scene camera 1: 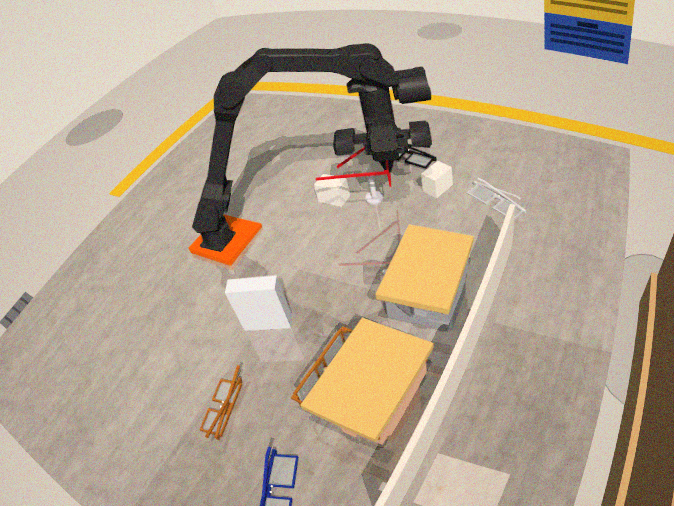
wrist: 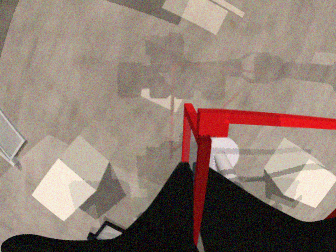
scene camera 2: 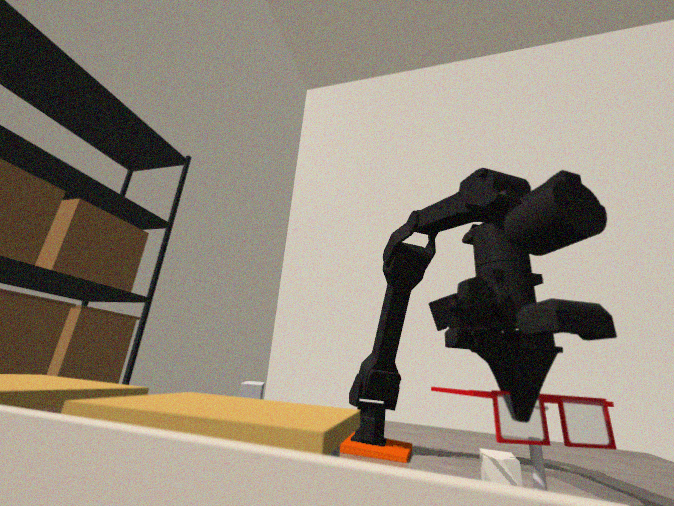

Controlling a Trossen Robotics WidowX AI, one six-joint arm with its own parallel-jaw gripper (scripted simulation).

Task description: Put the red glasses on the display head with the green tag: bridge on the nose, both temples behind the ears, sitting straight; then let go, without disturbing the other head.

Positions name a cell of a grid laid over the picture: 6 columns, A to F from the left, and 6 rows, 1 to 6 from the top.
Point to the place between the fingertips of my gripper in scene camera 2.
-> E5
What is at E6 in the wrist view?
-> My gripper.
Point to a low wall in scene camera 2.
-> At A6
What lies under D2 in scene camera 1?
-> My gripper.
